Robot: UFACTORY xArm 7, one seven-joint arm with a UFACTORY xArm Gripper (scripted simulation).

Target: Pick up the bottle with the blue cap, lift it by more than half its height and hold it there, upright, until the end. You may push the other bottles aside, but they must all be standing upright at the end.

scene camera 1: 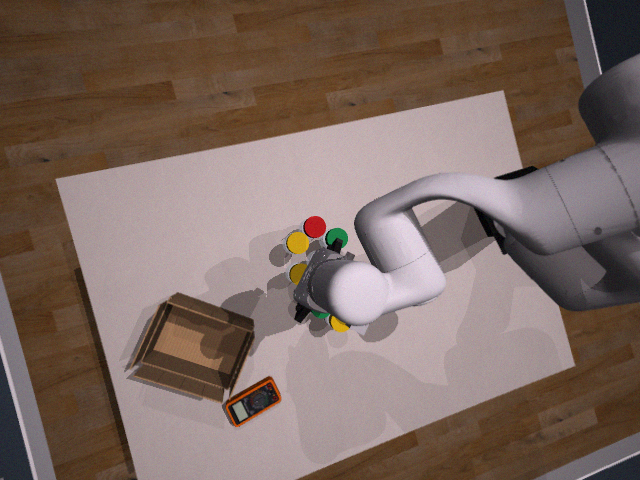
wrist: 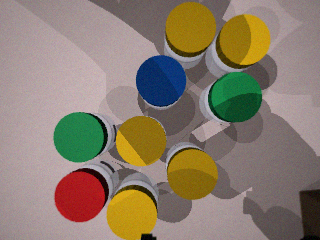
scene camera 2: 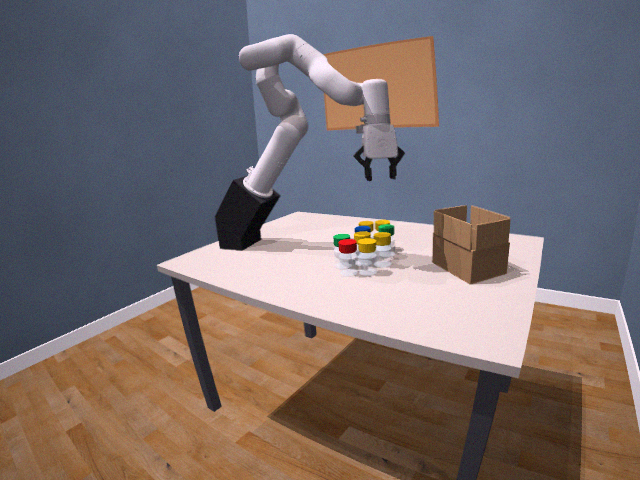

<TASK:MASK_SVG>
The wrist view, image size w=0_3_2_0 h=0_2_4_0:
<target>green-capped bottle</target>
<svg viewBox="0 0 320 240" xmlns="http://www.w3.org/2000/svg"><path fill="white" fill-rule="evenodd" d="M258 82L252 76L243 72L231 72L223 75L202 91L199 98L199 107L202 114L208 120L216 123L236 123L249 120L258 112L262 103L262 91Z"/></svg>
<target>green-capped bottle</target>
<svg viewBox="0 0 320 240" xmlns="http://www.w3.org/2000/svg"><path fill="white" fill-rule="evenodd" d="M53 134L54 145L58 153L68 161L82 163L109 151L116 144L118 128L113 119L105 114L74 112L64 116L57 123Z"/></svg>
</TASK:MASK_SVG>
